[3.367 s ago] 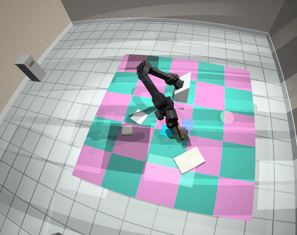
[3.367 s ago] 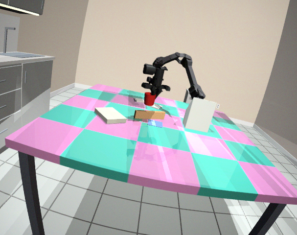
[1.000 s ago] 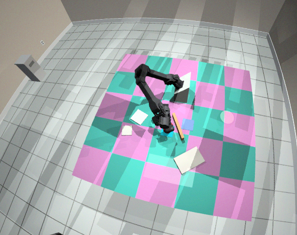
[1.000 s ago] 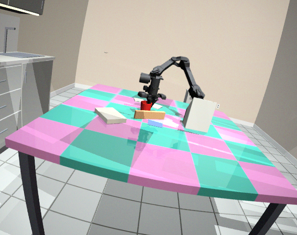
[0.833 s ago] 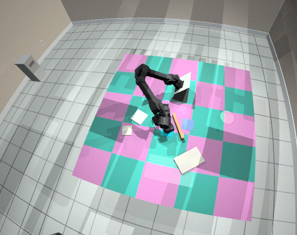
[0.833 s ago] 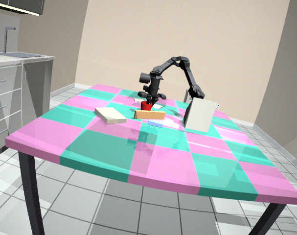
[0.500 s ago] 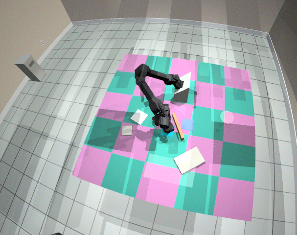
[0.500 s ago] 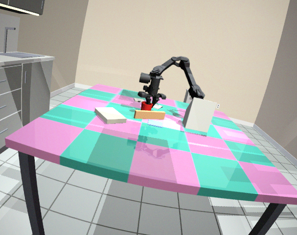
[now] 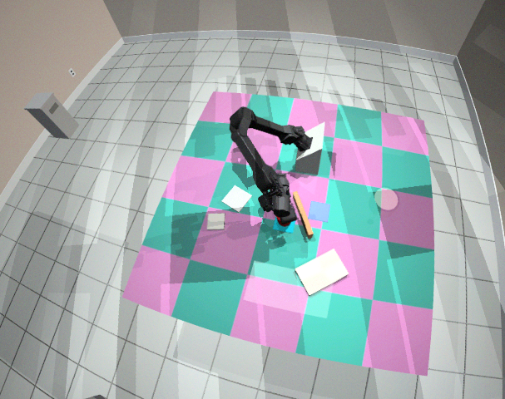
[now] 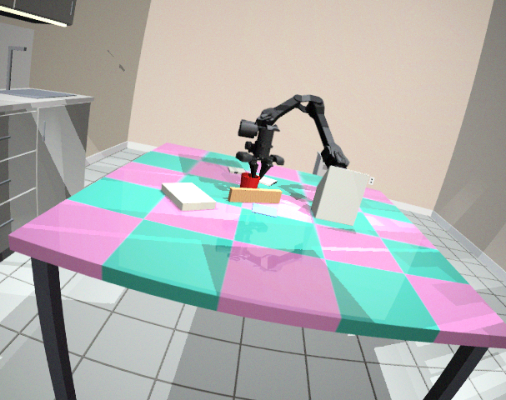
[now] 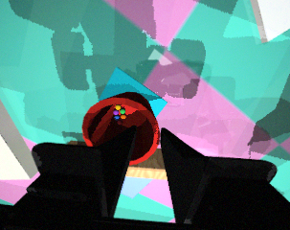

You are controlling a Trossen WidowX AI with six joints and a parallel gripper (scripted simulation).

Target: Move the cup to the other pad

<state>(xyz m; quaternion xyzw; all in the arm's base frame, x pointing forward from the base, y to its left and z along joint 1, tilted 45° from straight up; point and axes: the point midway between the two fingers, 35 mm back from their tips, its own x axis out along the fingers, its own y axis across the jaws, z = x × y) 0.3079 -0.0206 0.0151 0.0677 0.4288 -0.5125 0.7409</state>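
Right now the red cup is 2 cm below my gripper tip, 2 cm ahead of it and 1 cm to the left of it. The rest, counted from my gripper tip: flat grey slab: 23 cm to the left, 20 cm ahead, 5 cm below; then cyan pad: 7 cm below, 3 cm ahead, 2 cm to the left; then wooden bar: 8 cm to the left, 5 cm below, 2 cm behind.
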